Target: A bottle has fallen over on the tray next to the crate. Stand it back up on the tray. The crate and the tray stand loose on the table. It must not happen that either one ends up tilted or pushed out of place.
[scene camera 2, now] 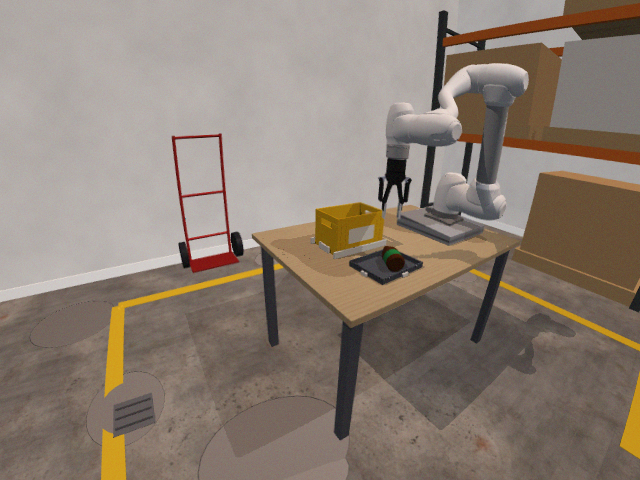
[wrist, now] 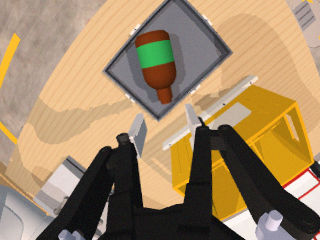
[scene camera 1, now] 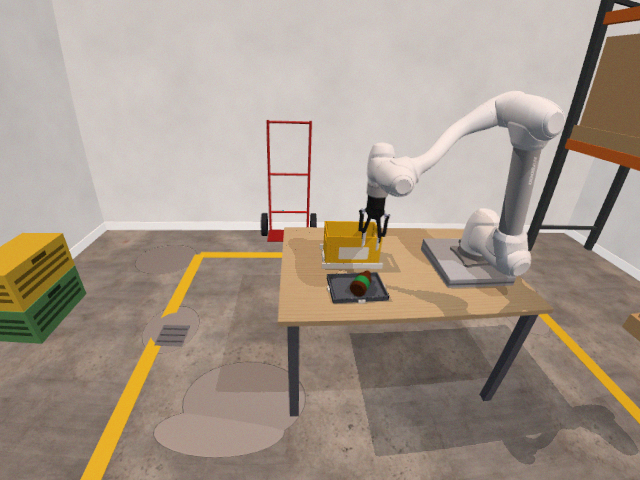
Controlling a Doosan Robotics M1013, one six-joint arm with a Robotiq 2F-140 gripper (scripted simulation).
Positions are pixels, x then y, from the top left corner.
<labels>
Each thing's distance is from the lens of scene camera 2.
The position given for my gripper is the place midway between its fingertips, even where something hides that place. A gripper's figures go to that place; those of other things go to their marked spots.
my gripper [scene camera 2: 390,218]: 1.20 m
yellow crate [scene camera 2: 339,233]: 1.21 m
dark tray [scene camera 2: 373,264]: 1.20 m
</labels>
